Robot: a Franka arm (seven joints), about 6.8 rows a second.
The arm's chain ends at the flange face. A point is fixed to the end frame.
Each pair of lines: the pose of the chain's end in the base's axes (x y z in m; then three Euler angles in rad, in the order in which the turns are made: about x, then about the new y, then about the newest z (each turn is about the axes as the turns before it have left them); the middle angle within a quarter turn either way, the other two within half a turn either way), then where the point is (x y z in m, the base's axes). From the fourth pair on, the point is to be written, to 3 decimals.
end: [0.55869, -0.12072, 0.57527, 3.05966, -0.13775, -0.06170]
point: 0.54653 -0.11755 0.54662
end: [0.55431, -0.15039, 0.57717, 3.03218, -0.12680, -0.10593]
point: 0.54223 -0.14838 0.54838
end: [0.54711, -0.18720, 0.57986, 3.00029, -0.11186, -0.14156]
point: 0.53528 -0.18643 0.55091
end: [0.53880, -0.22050, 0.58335, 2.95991, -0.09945, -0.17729]
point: 0.527 -0.221 0.554
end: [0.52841, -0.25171, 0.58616, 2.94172, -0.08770, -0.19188]
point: 0.517 -0.253 0.557
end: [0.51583, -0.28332, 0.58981, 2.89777, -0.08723, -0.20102]
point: 0.504 -0.286 0.561
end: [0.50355, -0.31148, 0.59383, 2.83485, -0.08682, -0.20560]
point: 0.492 -0.316 0.565
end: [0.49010, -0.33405, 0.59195, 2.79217, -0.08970, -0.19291]
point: 0.479 -0.340 0.563
